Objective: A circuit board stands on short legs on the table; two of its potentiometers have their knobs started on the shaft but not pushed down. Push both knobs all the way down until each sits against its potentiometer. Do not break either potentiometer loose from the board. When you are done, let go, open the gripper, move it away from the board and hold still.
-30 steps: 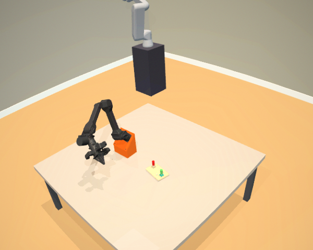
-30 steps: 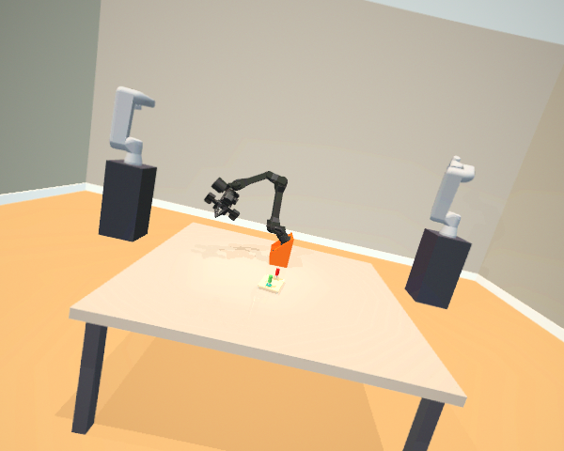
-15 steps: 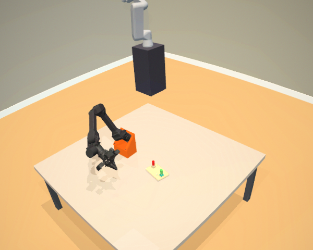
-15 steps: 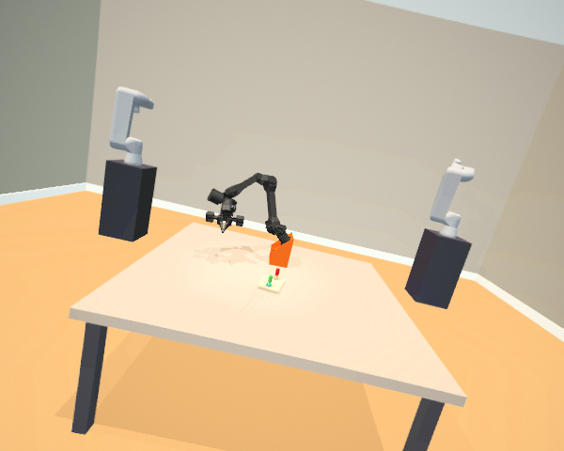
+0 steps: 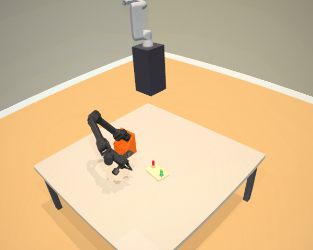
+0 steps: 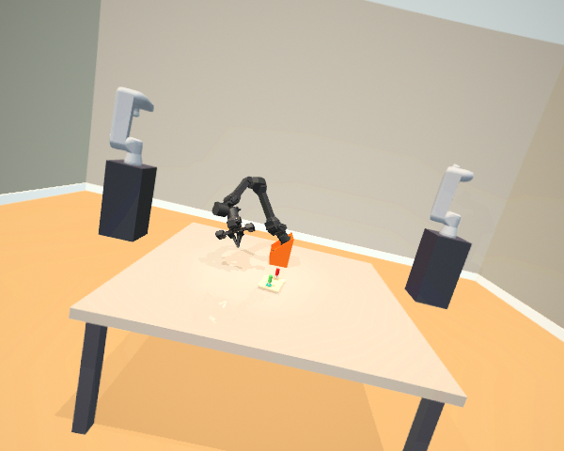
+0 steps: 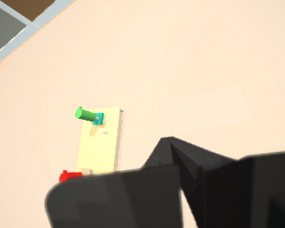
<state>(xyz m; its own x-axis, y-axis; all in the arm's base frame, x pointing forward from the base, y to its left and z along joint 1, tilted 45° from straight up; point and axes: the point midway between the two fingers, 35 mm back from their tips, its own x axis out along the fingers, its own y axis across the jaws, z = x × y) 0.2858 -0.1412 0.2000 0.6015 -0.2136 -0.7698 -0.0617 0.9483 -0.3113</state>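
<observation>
My gripper tip is 21 cm to the right of the red knob, 8 cm above it and 2 cm past it. Also, from my gripper tip: green knob: 18 cm to the left, 8 cm below, 8 cm ahead.
</observation>
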